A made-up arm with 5 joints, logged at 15 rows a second.
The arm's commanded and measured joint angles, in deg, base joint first. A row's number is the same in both.
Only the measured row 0 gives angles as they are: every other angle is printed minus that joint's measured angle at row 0.
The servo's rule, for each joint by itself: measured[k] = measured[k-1] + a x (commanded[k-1-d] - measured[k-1]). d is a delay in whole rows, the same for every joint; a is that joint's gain. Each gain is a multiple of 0.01, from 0.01 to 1. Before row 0 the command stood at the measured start. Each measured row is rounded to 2 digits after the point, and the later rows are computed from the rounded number. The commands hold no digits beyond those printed.
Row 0, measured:
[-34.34, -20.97, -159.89, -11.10, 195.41]
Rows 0 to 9, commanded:
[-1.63, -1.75, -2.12, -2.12, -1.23]
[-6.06, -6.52, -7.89, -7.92, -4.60]
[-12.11, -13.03, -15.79, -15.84, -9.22]
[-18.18, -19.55, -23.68, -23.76, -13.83]
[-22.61, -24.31, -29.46, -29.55, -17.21]
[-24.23, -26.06, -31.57, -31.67, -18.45]
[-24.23, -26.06, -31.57, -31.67, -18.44]
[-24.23, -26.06, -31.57, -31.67, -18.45]
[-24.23, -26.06, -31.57, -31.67, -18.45]
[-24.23, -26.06, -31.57, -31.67, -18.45]
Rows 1 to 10, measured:
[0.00, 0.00, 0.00, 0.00, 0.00]
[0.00, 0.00, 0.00, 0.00, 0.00]
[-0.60, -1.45, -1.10, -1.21, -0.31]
[-2.62, -5.66, -4.63, -5.03, -1.38]
[-6.13, -11.78, -10.43, -11.19, -3.34]
[-10.59, -18.23, -17.32, -18.35, -5.96]
[-15.04, -23.28, -23.63, -24.73, -8.77]
[-18.44, -25.59, -27.76, -28.69, -11.19]
[-20.58, -25.98, -29.74, -30.39, -13.00]
[-21.93, -26.05, -30.69, -31.12, -14.36]
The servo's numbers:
d 2
a 0.37 0.83 0.52 0.57 0.25

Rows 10 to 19, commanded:
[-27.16, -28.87, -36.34, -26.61, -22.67]
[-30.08, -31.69, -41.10, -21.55, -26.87]
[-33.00, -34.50, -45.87, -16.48, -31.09]
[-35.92, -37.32, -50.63, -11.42, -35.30]
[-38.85, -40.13, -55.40, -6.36, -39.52]
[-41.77, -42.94, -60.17, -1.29, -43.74]
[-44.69, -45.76, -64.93, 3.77, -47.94]
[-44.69, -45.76, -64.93, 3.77, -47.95]
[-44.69, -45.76, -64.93, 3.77, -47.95]
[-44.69, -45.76, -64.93, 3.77, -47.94]
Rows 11 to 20, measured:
[-22.78, -26.06, -31.15, -31.43, -15.38]
[-23.32, -26.06, -31.37, -31.57, -16.15]
[-24.74, -28.39, -33.95, -28.74, -17.78]
[-26.72, -31.13, -37.67, -24.64, -20.05]
[-29.04, -33.93, -41.93, -19.99, -22.81]
[-31.59, -36.74, -46.45, -15.11, -25.93]
[-34.28, -39.55, -51.10, -10.12, -29.33]
[-37.05, -42.36, -55.82, -5.09, -32.93]
[-39.88, -45.18, -60.56, -0.04, -36.68]
[-41.66, -45.66, -62.83, 2.13, -39.50]

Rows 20 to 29, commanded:
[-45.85, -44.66, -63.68, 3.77, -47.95]
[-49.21, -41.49, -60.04, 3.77, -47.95]
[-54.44, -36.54, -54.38, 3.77, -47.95]
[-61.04, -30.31, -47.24, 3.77, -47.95]
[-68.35, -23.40, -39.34, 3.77, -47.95]
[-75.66, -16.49, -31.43, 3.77, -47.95]
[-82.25, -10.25, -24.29, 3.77, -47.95]
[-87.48, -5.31, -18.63, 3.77, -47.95]
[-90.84, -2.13, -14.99, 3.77, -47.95]
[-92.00, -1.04, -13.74, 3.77, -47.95]
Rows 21 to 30, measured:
[-42.78, -45.74, -63.92, 3.06, -41.61]
[-43.49, -45.76, -64.45, 3.46, -43.19]
[-44.36, -44.85, -64.05, 3.64, -44.38]
[-46.15, -42.06, -61.96, 3.71, -45.27]
[-49.22, -37.48, -58.02, 3.74, -45.94]
[-53.59, -31.53, -52.41, 3.76, -46.44]
[-59.05, -24.78, -45.61, 3.77, -46.82]
[-65.20, -17.90, -38.24, 3.77, -47.10]
[-71.51, -11.55, -30.99, 3.77, -47.31]
[-77.42, -6.37, -24.56, 3.77, -47.47]

